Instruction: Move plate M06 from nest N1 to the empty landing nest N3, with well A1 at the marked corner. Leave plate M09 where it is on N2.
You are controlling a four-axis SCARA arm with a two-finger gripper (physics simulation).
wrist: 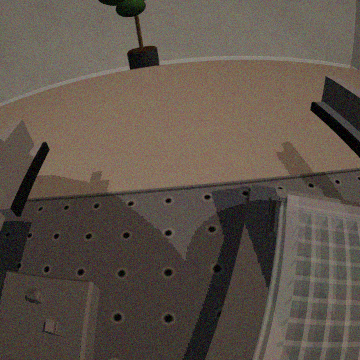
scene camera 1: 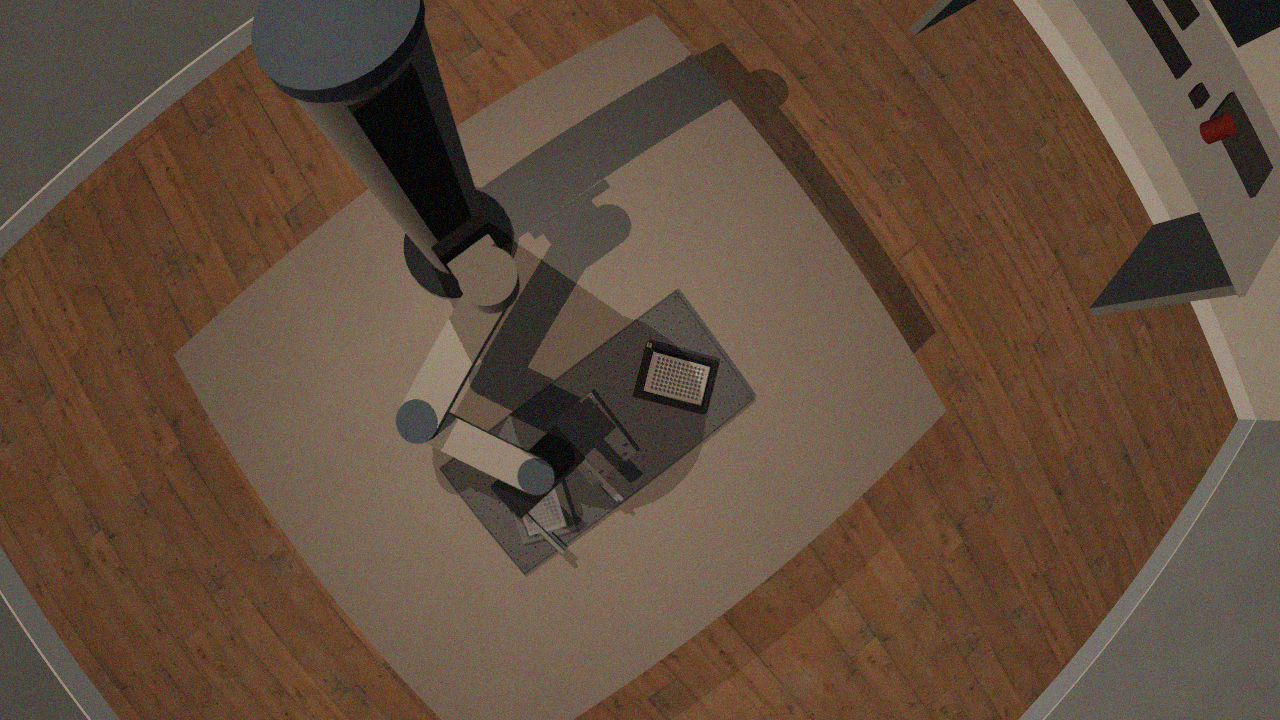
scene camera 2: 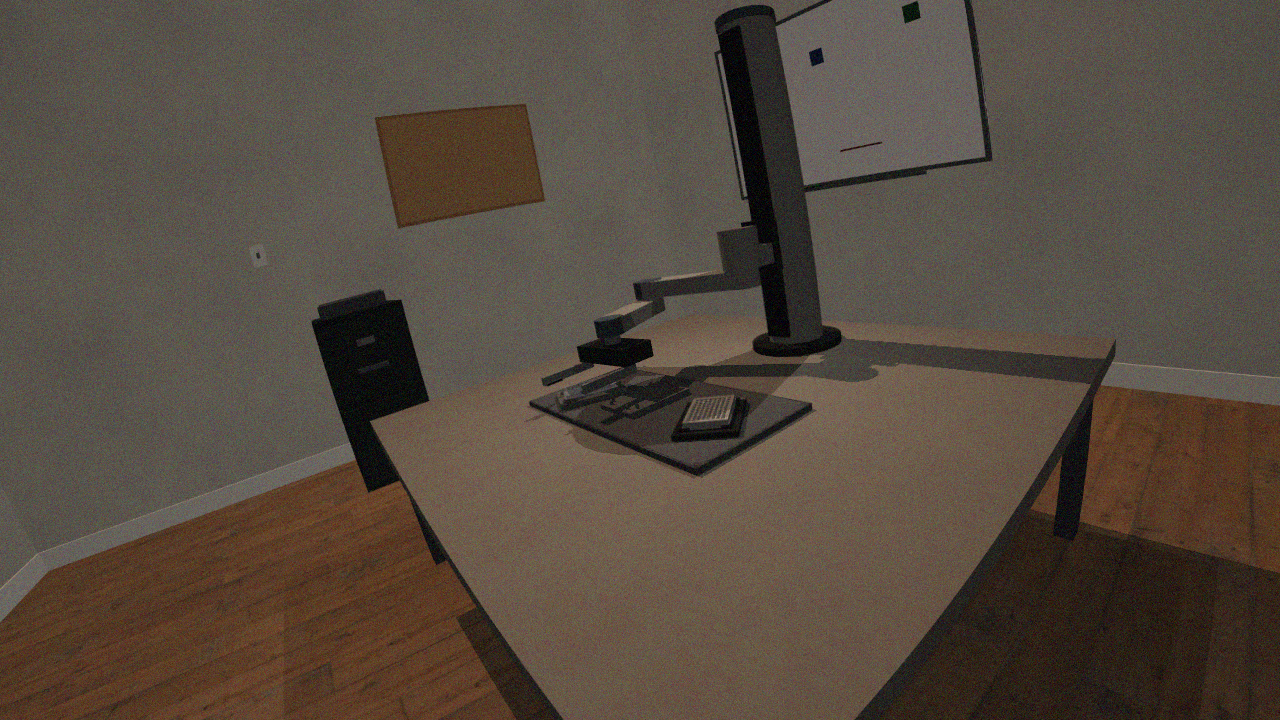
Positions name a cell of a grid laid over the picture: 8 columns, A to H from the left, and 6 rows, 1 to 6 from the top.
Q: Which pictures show my gripper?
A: The wrist view, scene camera 1 and scene camera 2: all of them.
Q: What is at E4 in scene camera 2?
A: A dark grey pegboard plate.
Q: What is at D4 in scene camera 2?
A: My gripper.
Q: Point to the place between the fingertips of my gripper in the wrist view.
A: E2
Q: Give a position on a dark grey pegboard plate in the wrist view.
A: D5
